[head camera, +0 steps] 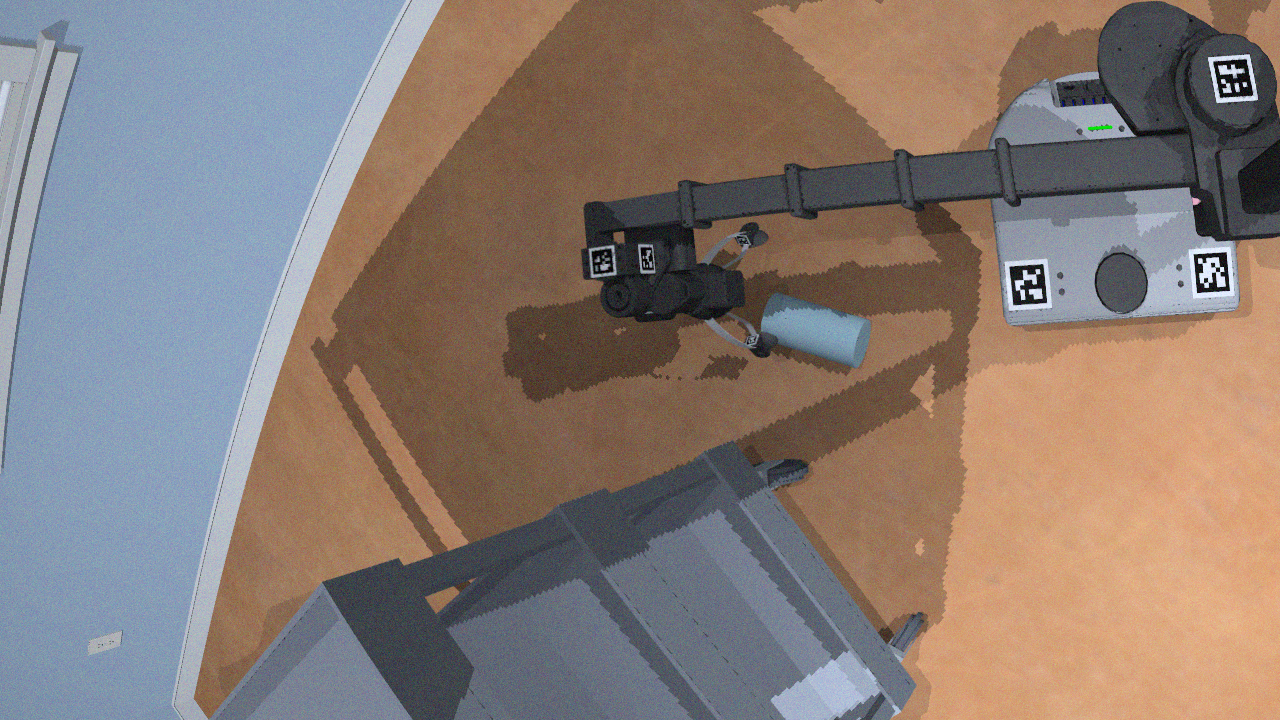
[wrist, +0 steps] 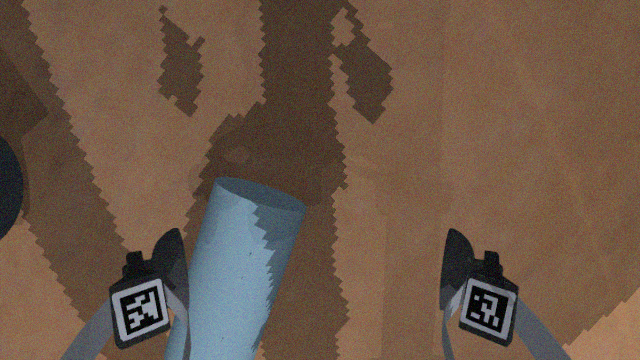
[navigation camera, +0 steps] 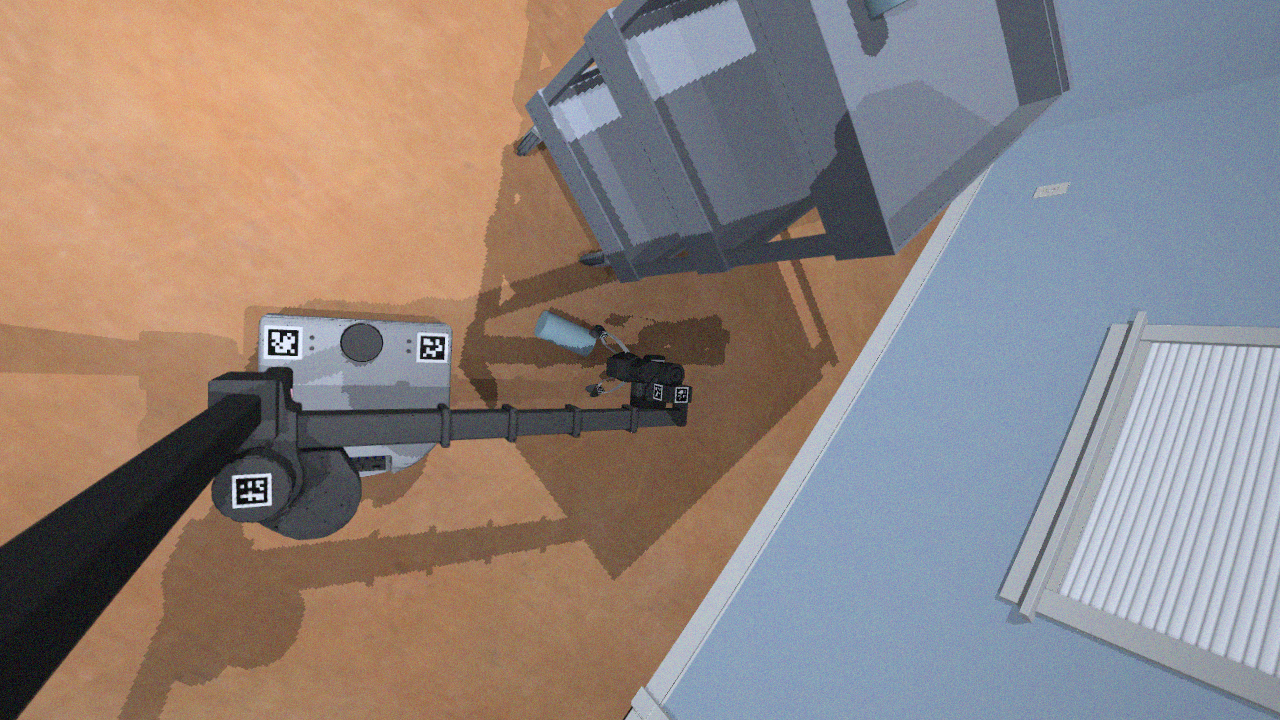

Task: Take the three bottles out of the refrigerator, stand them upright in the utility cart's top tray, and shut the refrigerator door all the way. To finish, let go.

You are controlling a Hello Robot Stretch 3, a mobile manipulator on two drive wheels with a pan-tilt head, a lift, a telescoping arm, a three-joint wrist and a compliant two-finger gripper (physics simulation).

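Observation:
A light blue bottle (head camera: 816,329) (navigation camera: 563,333) (wrist: 225,270) lies on its side on the floor. My gripper (head camera: 759,289) (navigation camera: 596,360) (wrist: 314,257) is open and low over the floor. In the wrist view the bottle lies beside the inner face of the left finger, with a wide gap to the right finger; whether that finger touches it I cannot tell. The grey utility cart (head camera: 402,626) (navigation camera: 854,188) stands beside the arm. Part of a bluish-green object (navigation camera: 886,7), possibly a bottle, shows over its top tray at the navigation view's upper edge. The refrigerator does not show.
My wheeled base (head camera: 1056,246) (navigation camera: 393,358) stands at the arm's other end. Cart casters (head camera: 785,472) (navigation camera: 592,258) are near the bottle. A blue wall (head camera: 223,134) (navigation camera: 895,429) with a white skirting runs beyond the gripper and carries a white slatted window (navigation camera: 1190,501).

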